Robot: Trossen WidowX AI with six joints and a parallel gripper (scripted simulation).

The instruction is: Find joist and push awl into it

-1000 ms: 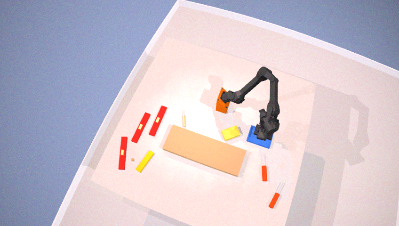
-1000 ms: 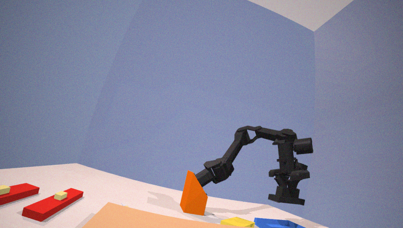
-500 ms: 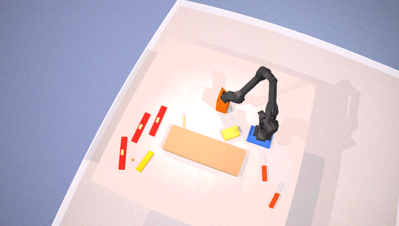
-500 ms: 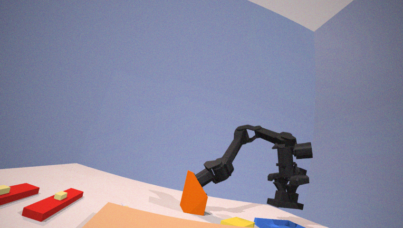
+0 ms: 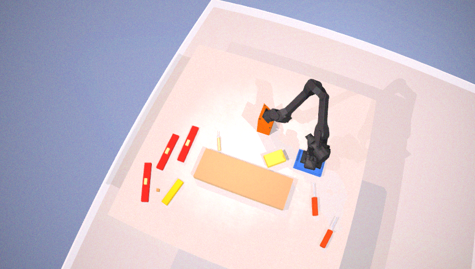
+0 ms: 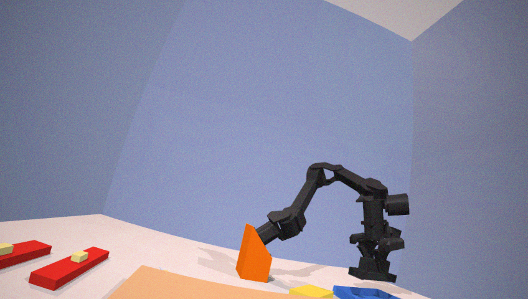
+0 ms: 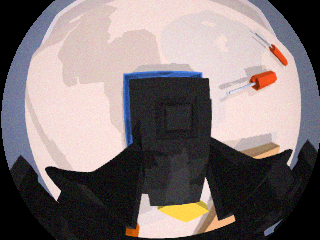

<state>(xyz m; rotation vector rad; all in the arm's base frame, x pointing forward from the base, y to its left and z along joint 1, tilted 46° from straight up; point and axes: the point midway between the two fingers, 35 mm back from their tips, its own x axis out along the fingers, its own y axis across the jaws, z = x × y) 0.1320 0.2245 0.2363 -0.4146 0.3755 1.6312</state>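
The blue tray is 8 cm below my gripper tip and 1 cm to the right of it. Round my gripper tip: yellow block: 21 cm to the right, 8 cm below, 5 cm ahead; then awl: 55 cm to the right, 8 cm below, 7 cm ahead; then stud finder: 2 cm above, 1 cm to the left.
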